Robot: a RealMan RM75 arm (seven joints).
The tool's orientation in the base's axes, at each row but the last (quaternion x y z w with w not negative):
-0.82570, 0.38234, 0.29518, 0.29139
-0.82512, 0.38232, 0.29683, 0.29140
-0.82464, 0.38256, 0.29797, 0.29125
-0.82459, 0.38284, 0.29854, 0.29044
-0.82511, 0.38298, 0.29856, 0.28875
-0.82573, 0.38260, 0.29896, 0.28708
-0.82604, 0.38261, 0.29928, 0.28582
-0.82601, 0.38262, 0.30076, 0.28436
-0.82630, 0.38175, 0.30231, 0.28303
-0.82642, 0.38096, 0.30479, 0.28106
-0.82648, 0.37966, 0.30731, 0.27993
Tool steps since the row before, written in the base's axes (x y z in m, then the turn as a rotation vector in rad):
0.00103, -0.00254, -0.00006, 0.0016, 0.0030, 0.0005
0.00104, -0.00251, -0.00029, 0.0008, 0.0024, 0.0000
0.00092, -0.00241, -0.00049, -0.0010, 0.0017, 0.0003
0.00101, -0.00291, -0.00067, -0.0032, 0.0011, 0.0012
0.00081, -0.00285, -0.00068, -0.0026, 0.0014, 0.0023
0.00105, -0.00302, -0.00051, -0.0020, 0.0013, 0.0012
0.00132, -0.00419, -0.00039, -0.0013, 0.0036, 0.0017
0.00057, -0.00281, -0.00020, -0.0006, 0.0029, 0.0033
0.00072, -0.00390, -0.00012, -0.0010, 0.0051, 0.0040
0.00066, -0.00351, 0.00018, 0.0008, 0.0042, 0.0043
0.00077, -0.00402, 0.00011, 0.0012, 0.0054, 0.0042
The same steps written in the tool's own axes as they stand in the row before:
0.00176, 0.00055, -0.00203, -0.0009, -0.0030, 0.0014
0.00191, 0.00059, -0.00186, -0.0007, -0.0019, 0.0015
0.00194, 0.00068, -0.00163, -0.0015, -0.0002, 0.0013
0.00235, 0.00092, -0.00189, -0.0031, 0.0017, 0.0009
0.00222, 0.00106, -0.00178, -0.0037, 0.0008, 0.0002
0.00231, 0.00092, -0.00208, -0.0025, 0.0006, 0.0007
0.00291, 0.00131, -0.00305, -0.0036, -0.0013, 0.0018
0.00174, 0.00112, -0.00199, -0.0040, -0.0019, 0.0000
0.00226, 0.00159, -0.00285, -0.0057, -0.0029, 0.0012
0.00183, 0.00137, -0.00275, -0.0046, -0.0040, -0.0001
0.00215, 0.00159, -0.00310, -0.0049, -0.0049, 0.0007

